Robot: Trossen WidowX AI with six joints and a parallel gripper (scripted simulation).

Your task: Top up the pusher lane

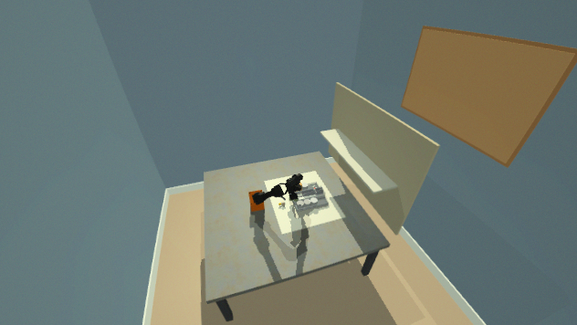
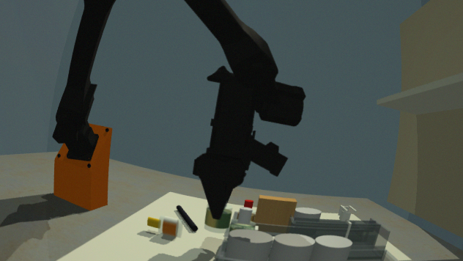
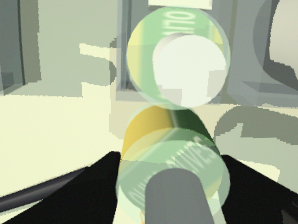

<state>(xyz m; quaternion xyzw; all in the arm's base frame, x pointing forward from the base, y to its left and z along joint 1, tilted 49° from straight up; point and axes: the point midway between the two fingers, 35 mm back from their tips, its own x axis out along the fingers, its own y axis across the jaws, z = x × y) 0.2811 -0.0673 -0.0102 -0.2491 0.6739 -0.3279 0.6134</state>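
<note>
The tan box is 11 cm ahead of my gripper tip, 12 cm to the left of it and 2 cm below it. Round my gripper tip: red mark: 23 cm ahead, 2 cm to the left, 2 cm above; clear plastic lane rack: 19 cm ahead, 1 cm to the left, 4 cm below; dark pen: 7 cm behind, 11 cm to the left, 5 cm below.
</note>
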